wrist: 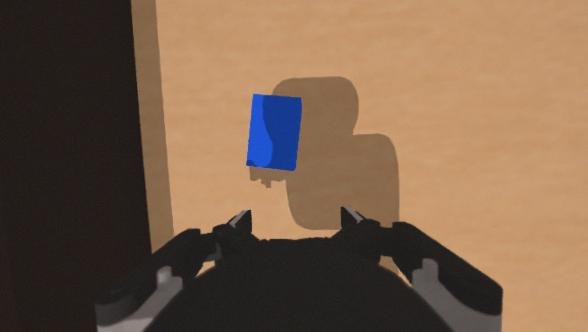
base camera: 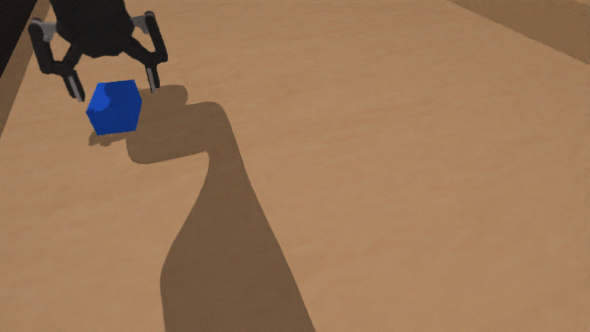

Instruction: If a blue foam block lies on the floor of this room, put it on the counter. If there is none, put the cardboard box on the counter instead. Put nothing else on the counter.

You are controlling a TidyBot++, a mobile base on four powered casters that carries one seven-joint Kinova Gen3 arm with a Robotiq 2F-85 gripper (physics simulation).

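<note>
A blue foam block (base camera: 115, 109) (wrist: 275, 132) lies on the wood-toned floor (base camera: 400, 175) (wrist: 475, 125), partly in the arm's shadow. My gripper (base camera: 117, 95) (wrist: 296, 218) is open and empty. In the base camera view its fingertips are at the upper left and right of the block, above it. In the wrist view the block is ahead of the fingertips and a little left of the middle between them. The fingers do not touch it. The cardboard box and the counter cannot be made out in either view.
A dark upright surface (wrist: 65, 150) fills the left side of the wrist view, with a shaded strip of floor along its edge. A dark area (base camera: 12, 30) also shows at the top left of the base camera view. A brown band (base camera: 545, 25) crosses the top right corner there.
</note>
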